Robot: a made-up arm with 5 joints.
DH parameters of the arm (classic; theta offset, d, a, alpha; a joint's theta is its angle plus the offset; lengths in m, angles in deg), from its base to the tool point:
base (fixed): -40.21 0 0.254 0
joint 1: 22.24 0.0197 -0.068 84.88
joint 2: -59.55 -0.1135 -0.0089 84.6
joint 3: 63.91 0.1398 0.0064 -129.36
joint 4: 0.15 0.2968 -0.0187 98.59
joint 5: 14.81 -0.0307 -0.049 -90
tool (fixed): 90 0.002 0 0
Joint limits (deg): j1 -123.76..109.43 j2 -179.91..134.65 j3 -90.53..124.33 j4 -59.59..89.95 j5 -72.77..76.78
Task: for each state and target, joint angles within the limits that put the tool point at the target. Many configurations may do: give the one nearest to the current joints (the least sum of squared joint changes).
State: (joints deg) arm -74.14 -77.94 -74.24 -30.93 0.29
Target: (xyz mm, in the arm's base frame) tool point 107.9 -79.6 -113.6
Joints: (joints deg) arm -65.77 -104.95 -90.53 -43.99 -27.21
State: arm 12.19 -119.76 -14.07 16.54 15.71
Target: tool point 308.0 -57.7 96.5
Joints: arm 32.76 -86.17 -4.40 20.89 21.97
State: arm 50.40 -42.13 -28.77 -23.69 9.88
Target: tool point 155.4 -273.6 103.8
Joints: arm 13.08 -13.71 -67.83 34.53 -1.59
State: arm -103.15 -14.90 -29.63 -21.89 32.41
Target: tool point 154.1 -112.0 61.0
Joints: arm -123.76 -20.45 -73.67 1.70 36.01
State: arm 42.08 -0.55 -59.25 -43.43 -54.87
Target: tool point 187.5 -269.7 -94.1
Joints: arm -0.91 -52.05 -88.73 -41.84 -68.92
